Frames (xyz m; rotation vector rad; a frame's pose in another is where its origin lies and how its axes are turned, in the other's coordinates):
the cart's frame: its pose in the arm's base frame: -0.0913 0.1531 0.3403 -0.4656 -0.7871 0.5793
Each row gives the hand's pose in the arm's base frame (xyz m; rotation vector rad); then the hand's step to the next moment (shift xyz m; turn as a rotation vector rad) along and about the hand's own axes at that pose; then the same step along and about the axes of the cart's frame.
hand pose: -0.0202 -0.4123 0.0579 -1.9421 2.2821 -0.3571
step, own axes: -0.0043 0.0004 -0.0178 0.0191 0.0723 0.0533
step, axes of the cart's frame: 0.0103 -0.0041 0.0146 -0.0780 0.0485 0.0001
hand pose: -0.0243 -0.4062 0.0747 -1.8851 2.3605 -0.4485
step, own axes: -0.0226 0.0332 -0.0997 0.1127 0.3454 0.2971
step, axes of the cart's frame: 0.0436 0.0009 0.0983 -0.4071 0.2312 -0.0323
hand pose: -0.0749 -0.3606 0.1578 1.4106 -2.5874 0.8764
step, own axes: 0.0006 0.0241 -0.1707 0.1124 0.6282 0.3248
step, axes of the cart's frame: 0.0995 0.0117 0.1403 -0.5422 0.4640 0.0590
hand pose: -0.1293 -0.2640 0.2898 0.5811 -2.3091 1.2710
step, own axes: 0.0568 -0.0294 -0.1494 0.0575 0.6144 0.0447
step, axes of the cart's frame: 0.1292 0.0079 0.0982 -0.2714 0.5480 0.0942
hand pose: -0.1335 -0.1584 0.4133 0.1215 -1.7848 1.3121
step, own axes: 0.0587 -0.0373 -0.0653 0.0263 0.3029 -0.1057
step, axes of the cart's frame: 0.0883 -0.0035 0.0360 -0.0230 0.3210 0.0081
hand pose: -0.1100 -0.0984 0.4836 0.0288 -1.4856 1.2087
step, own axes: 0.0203 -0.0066 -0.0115 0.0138 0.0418 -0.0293
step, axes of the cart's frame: 0.0224 0.0006 0.0093 0.0133 0.0512 0.0013
